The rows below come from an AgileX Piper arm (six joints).
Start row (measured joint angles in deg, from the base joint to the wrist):
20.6 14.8 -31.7 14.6 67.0 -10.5
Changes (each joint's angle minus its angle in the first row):
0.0 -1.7 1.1 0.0 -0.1 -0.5
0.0 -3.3 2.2 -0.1 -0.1 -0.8
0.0 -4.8 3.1 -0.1 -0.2 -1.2
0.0 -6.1 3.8 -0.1 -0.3 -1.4
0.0 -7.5 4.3 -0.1 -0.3 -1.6
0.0 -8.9 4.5 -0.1 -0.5 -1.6
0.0 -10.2 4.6 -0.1 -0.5 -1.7
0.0 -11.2 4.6 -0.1 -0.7 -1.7
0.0 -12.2 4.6 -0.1 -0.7 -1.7
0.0 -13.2 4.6 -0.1 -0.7 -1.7
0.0 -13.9 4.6 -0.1 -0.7 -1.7
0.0 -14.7 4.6 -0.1 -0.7 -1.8
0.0 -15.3 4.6 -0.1 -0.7 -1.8
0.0 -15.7 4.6 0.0 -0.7 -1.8
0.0 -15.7 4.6 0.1 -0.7 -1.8
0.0 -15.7 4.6 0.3 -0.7 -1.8
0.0 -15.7 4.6 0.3 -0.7 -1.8
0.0 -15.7 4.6 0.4 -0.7 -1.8
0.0 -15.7 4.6 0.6 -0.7 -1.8
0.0 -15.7 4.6 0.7 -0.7 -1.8
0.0 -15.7 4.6 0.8 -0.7 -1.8
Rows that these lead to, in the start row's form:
20.6 13.1 -30.6 14.6 66.9 -11.0
20.6 11.5 -29.5 14.5 66.9 -11.3
20.6 10.0 -28.6 14.5 66.8 -11.7
20.6 8.7 -27.9 14.5 66.7 -11.9
20.6 7.3 -27.4 14.5 66.7 -12.1
20.6 5.9 -27.2 14.5 66.5 -12.1
20.6 4.6 -27.1 14.5 66.5 -12.2
20.6 3.6 -27.1 14.5 66.3 -12.2
20.6 2.6 -27.1 14.5 66.3 -12.2
20.6 1.6 -27.1 14.5 66.3 -12.2
20.6 0.9 -27.1 14.5 66.3 -12.2
20.6 0.1 -27.1 14.5 66.3 -12.3
20.6 -0.5 -27.1 14.5 66.3 -12.3
20.6 -0.9 -27.1 14.6 66.3 -12.3
20.6 -0.9 -27.1 14.7 66.3 -12.3
20.6 -0.9 -27.1 14.9 66.3 -12.3
20.6 -0.9 -27.1 14.9 66.3 -12.3
20.6 -0.9 -27.1 15.0 66.3 -12.3
20.6 -0.9 -27.1 15.2 66.3 -12.3
20.6 -0.9 -27.1 15.3 66.3 -12.3
20.6 -0.9 -27.1 15.4 66.3 -12.3

